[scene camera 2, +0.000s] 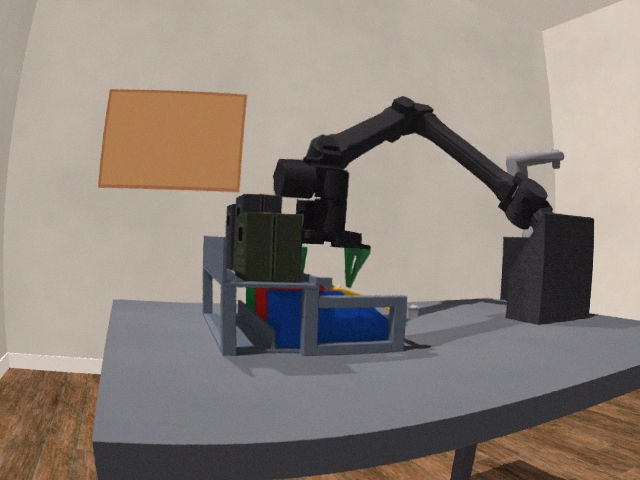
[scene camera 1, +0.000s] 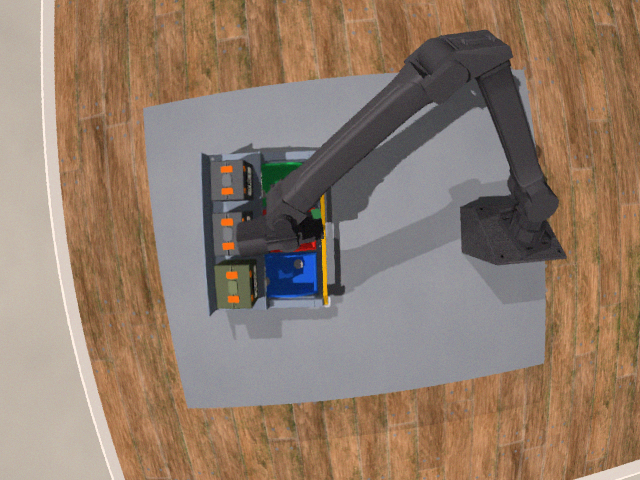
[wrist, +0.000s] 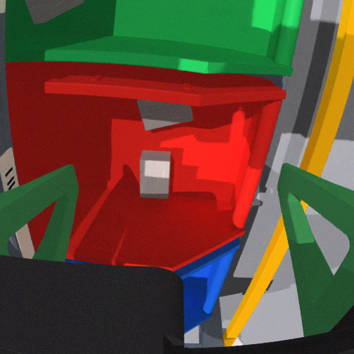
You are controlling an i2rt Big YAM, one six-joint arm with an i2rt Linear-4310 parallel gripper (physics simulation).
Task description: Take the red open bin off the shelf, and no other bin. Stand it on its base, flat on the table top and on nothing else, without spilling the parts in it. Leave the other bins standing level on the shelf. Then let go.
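The red open bin stands in the lower shelf, between the green bin and the blue bin. In the wrist view, a grey block and another grey part lie in the red bin. My gripper is open and empty above the bins. In the wrist view its green fingers are at the red bin's back side and beyond its front lip. The arm hides much of the red bin in the top view.
A yellow bar runs along the front of the bins. On the shelf's upper level, behind the bins, stand an olive case and two dark grey cases. The arm's base stands at the right.
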